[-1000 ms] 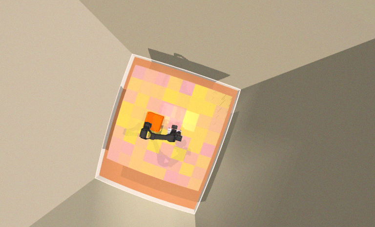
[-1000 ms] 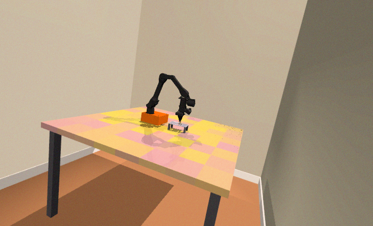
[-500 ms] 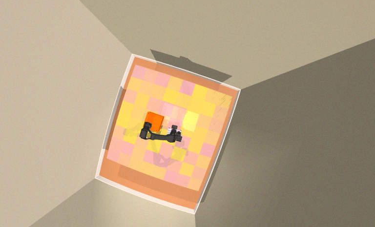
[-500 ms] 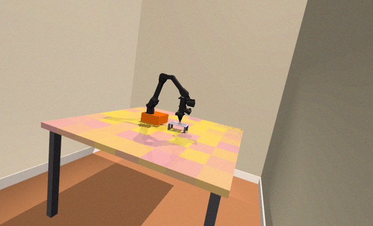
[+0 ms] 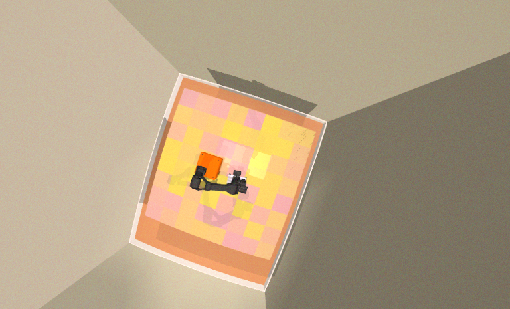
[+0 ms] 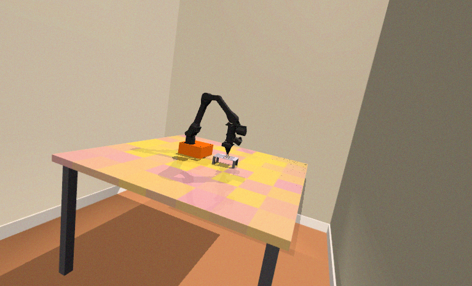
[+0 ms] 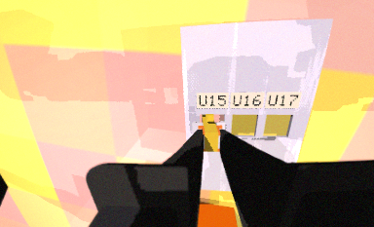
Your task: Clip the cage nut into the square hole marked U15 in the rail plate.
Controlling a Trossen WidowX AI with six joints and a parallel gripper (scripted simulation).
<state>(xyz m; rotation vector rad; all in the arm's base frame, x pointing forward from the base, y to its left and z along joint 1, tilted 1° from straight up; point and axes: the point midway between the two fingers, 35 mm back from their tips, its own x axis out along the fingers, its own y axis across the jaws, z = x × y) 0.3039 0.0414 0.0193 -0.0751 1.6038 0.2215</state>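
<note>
Now: the cage nut 10 mm below my gripper tip.
</note>
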